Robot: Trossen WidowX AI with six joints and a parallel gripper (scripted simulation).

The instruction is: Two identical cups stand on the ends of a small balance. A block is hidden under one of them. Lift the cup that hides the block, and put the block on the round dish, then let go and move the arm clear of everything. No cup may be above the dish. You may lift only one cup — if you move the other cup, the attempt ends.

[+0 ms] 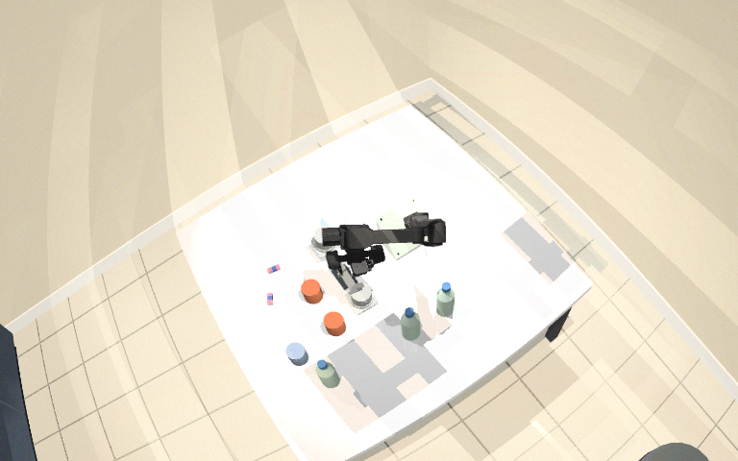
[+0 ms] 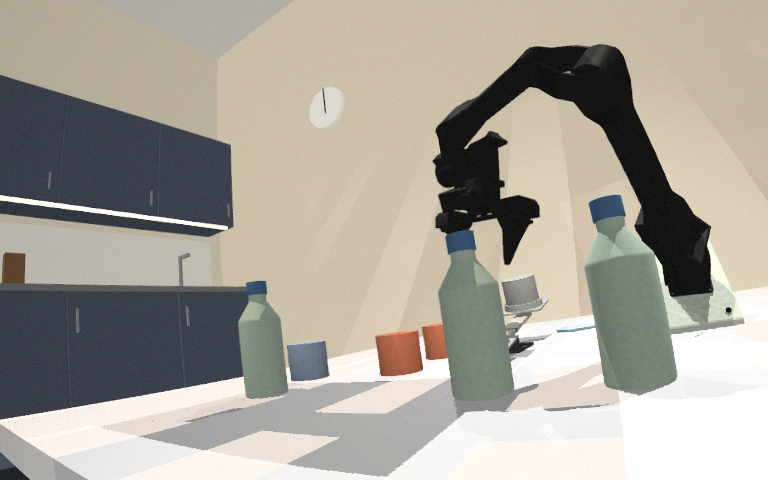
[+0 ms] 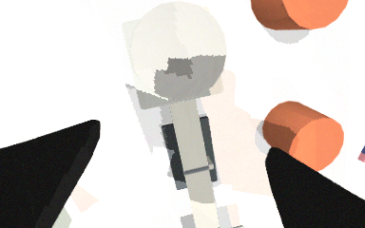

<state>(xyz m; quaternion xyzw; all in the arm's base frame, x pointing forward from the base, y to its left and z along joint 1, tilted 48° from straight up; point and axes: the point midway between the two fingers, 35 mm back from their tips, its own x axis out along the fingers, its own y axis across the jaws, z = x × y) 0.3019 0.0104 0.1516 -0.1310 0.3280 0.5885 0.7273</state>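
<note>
Right now the grey block is 110 mm below my gripper tip, 30 mm to the left of it and 10 mm ahead of it. The rest, counted from my gripper tip: blue cup 330 mm ahead, 130 mm to the left, 120 mm below; balance 110 mm below, 100 mm to the right, 10 mm ahead; grey cup 240 mm to the right, 40 mm below, 10 mm ahead.
</note>
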